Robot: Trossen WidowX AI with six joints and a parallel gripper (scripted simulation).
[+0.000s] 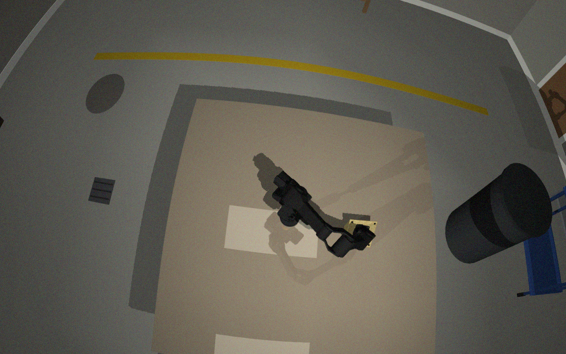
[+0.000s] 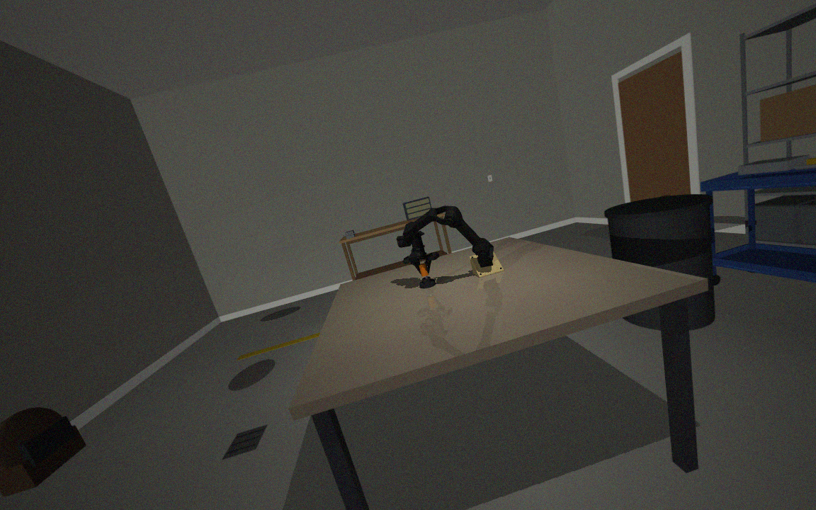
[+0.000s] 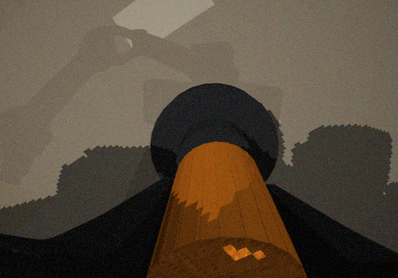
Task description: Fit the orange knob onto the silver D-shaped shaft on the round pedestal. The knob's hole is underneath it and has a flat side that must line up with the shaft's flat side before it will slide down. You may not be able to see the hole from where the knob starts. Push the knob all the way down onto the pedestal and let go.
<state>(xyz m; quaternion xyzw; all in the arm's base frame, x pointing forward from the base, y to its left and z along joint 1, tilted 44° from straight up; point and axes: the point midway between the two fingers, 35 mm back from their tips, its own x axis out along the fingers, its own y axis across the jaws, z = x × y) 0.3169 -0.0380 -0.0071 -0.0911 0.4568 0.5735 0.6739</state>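
Now: gripper tip 3 cm below the orange knob. The rest, counted from my gripper tip: round pedestal 4 cm below.
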